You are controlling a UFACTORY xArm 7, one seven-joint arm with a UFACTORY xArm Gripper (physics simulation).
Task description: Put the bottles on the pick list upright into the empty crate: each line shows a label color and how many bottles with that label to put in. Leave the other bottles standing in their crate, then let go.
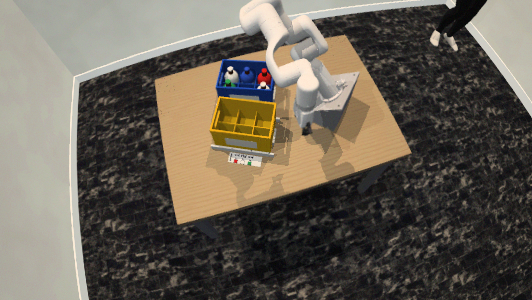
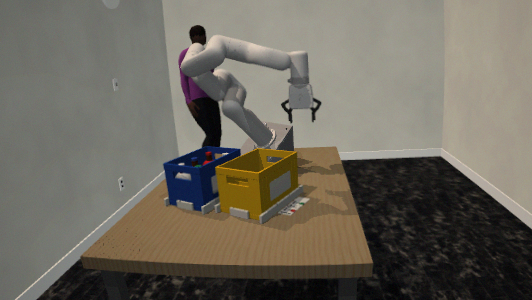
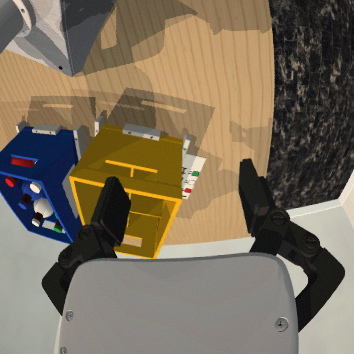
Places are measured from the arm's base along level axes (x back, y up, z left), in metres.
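Pixels of known places: gripper, between the fingertips: (image 1: 301, 124) (image 2: 302, 122) (image 3: 178, 181); arm's base, origin of its link: (image 1: 331, 93) (image 2: 266, 140) (image 3: 7, 6).
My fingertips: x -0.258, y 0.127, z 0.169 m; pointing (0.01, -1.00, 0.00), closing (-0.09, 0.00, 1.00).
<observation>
Ahead of a thing's pixels: the offset from my fingertips to its top centre. Level surfaces: height alone.
The blue crate {dx -0.104, dy -0.092, dz -0.413 m} (image 1: 221, 93) (image 2: 185, 192) (image 3: 47, 155) holds upright bottles: a white one {dx -0.163, dy -0.104, dz -0.490 m} (image 1: 230, 76) (image 3: 43, 206), a blue one {dx -0.085, dy -0.104, dz -0.455 m} (image 1: 247, 75), a red one {dx -0.007, dy -0.104, dz -0.409 m} (image 1: 264, 77), a green one {dx -0.199, dy -0.104, dz -0.414 m} (image 1: 228, 84) and another white one {dx -0.044, dy -0.104, dz -0.330 m} (image 1: 263, 87). The yellow crate {dx -0.197, dy -0.092, dz -0.183 m} (image 1: 265, 145) (image 2: 240, 192) (image 3: 110, 145) is beside it, with empty compartments. The pick list {dx -0.248, dy -0.265, dz -0.056 m} (image 1: 245, 160) (image 2: 294, 206) (image 3: 199, 163) shows red, white and green patches; its numbers are too small to read. My gripper (image 1: 306, 131) (image 2: 302, 120) (image 3: 178, 181) is open and empty, high above the table, off to the robot-base side of the yellow crate.
The wooden table {dy -0.267 m} (image 1: 190, 190) (image 2: 165, 240) (image 3: 225, 75) carries both crates, with white strips (image 1: 220, 147) (image 2: 240, 213) around their bases. The robot's base (image 1: 345, 92) (image 2: 283, 134) stands at the table's far end. A person (image 1: 460, 20) (image 2: 206, 117) stands beyond the table.
</observation>
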